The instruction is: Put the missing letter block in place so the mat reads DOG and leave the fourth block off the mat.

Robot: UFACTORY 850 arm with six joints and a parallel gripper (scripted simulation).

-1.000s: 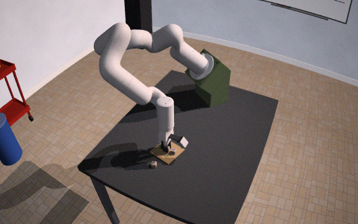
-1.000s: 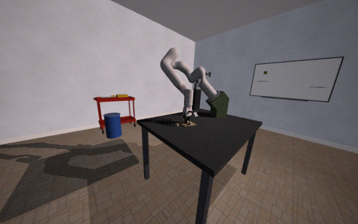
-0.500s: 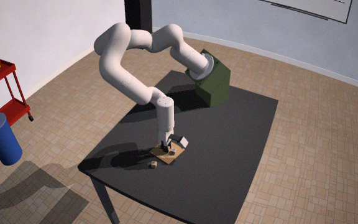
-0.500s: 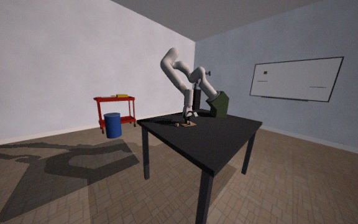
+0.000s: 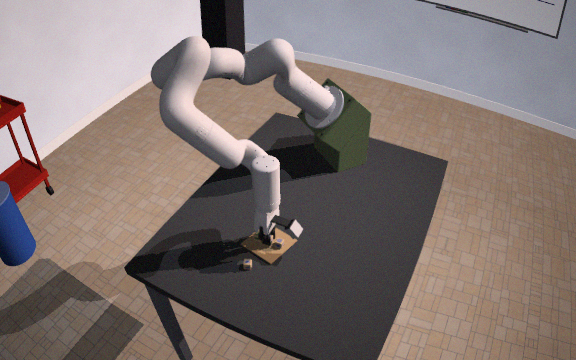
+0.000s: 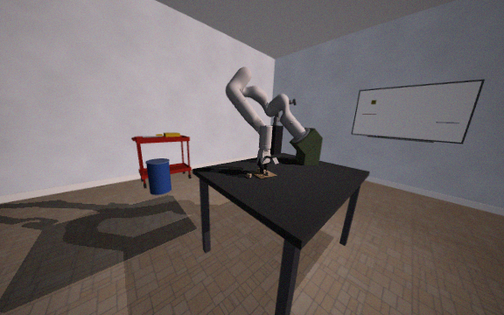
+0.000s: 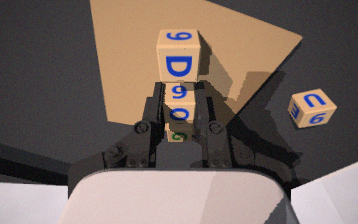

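Now: hand 10 mm above the wooden block. Round my hand: tan mat: 30 mm below.
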